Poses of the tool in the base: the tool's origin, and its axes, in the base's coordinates. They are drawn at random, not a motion.
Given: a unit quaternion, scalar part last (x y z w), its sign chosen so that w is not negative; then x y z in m.
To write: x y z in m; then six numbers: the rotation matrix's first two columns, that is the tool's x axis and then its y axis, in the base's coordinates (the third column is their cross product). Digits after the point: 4 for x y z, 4 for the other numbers.
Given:
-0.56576 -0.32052 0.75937 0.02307 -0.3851 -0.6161 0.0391
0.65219 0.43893 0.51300 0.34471 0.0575 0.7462 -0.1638
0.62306 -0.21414 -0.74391 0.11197 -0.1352 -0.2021 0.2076
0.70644 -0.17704 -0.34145 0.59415 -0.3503 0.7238 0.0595
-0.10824 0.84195 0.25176 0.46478 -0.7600 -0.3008 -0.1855
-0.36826 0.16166 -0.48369 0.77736 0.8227 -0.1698 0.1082
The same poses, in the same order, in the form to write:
-0.3851 -0.6161 0.0391 -0.3588 0.3977 -0.8445 0.3276 -0.7935 -0.5129
0.0575 0.7462 -0.1638 0.0883 0.9262 0.3665 0.2189 -0.3770 0.9000
-0.1352 -0.2021 0.2076 -0.1985 -0.4334 -0.8790 -0.1003 -0.8832 0.4581
-0.3503 0.7238 0.0595 0.7041 -0.6559 -0.2721 0.1556 -0.2313 0.9604
-0.7600 -0.3008 -0.1855 -0.5445 0.0518 -0.8371 -0.4163 0.8498 0.3233
0.8227 -0.1698 0.1082 0.4798 -0.8711 0.1049 0.6329 0.2609 -0.7289

